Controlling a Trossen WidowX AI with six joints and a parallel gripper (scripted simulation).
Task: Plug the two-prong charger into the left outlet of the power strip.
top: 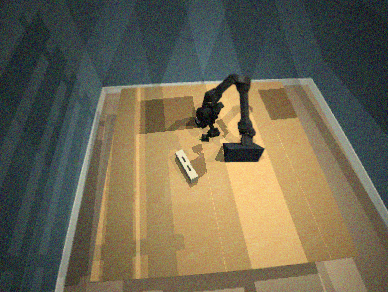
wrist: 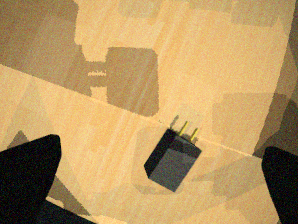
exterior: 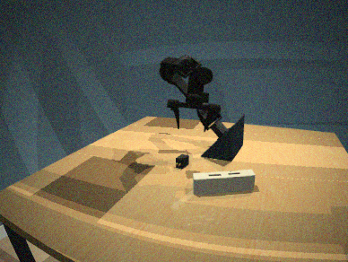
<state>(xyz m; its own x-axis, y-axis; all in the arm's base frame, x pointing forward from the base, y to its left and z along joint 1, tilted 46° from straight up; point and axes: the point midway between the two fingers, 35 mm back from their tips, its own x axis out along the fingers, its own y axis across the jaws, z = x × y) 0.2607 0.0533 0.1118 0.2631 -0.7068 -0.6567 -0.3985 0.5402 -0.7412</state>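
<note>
Now: the black two-prong charger 140 mm below my gripper tip, 50 mm to the right of it and 10 mm behind it.
</note>
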